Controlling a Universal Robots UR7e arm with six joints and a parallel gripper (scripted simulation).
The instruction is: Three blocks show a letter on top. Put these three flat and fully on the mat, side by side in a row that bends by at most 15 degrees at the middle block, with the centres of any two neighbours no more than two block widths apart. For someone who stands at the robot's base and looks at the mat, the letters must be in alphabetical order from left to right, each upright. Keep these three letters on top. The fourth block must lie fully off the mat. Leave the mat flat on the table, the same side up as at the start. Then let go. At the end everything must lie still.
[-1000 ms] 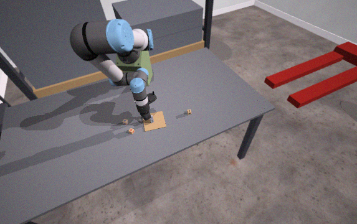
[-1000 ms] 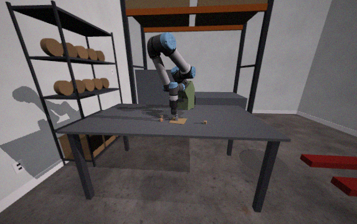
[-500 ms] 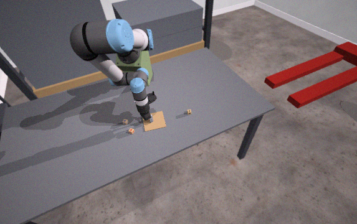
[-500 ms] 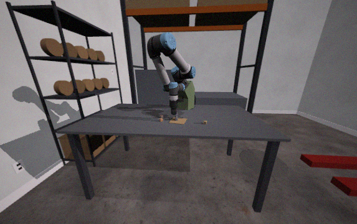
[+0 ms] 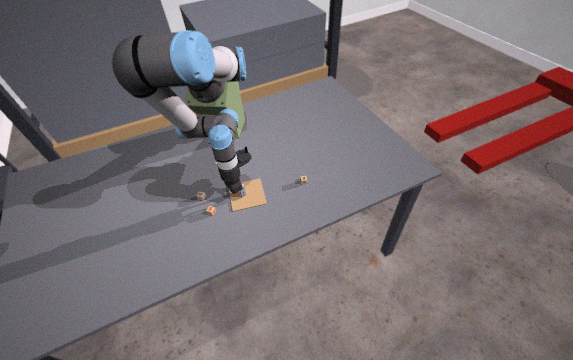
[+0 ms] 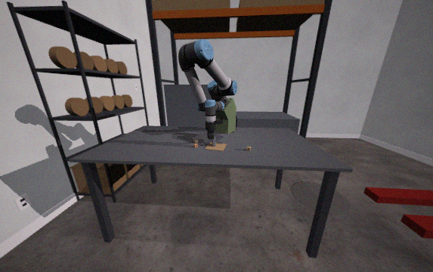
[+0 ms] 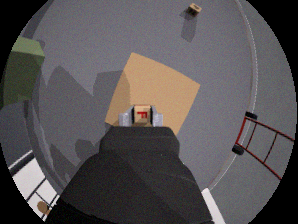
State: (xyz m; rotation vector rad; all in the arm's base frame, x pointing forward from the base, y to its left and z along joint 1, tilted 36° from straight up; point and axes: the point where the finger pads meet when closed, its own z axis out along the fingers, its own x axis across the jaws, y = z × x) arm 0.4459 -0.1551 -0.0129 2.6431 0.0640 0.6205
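Right now my hand is 20 mm to the right of the tan mat, 20 mm short of it and 20 mm above it.
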